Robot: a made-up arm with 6 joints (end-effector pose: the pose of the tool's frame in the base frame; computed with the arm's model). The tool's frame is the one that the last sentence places.
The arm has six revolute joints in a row. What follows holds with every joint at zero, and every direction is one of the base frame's. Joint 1 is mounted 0.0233 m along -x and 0.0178 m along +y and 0.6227 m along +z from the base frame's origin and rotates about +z. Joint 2 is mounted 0.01 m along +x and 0.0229 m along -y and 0.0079 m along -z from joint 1 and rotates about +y. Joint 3 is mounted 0.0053 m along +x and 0.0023 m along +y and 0.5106 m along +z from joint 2 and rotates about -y. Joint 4 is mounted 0.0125 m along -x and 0.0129 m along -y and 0.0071 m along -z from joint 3 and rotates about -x. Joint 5 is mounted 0.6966 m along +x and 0.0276 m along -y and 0.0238 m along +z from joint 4 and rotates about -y. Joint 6 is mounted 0.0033 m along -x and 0.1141 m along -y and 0.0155 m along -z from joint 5 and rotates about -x. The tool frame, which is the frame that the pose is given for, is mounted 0.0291 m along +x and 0.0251 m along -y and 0.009 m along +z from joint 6; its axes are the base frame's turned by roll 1.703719, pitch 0.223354 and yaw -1.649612 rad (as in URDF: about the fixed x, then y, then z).
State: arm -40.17 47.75 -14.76 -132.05 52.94 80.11
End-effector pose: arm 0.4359 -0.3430 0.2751 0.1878 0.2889 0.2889 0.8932
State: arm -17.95 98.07 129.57 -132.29 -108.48 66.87
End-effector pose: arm 1.0984 -0.2762 0.8025 0.4722 0.8695 0.0736 0.1252
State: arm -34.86 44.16 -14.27 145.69 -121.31 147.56
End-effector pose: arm 0.6389 -0.3632 0.4405 0.2601 -0.5529 0.7642 0.2065
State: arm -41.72 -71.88 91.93 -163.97 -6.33 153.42
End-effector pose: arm -0.8249 0.8328 1.0216 0.1850 -0.4526 0.5738 -0.6571
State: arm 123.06 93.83 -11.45 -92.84 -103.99 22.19
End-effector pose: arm -0.1002 0.1795 -0.0363 0.5773 -0.6578 0.3277 -0.3558
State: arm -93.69 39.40 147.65 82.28 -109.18 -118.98
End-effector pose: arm -0.0631 0.0056 1.5692 0.7636 -0.3040 0.4389 -0.3631
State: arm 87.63 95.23 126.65 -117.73 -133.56 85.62
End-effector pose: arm -0.0062 1.1764 0.8072 0.1113 0.4078 0.6181 0.6627
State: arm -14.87 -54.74 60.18 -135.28 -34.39 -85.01
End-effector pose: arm -0.5824 0.2611 1.5745 0.4389 0.4570 0.7489 -0.1941
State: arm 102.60 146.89 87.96 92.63 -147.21 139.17
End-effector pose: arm -0.1669 0.7214 -0.3242 0.1897 -0.9002 0.1194 0.3733
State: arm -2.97 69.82 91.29 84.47 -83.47 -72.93
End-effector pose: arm 1.0142 -0.0908 1.1629 0.1133 -0.1009 0.7254 0.6714
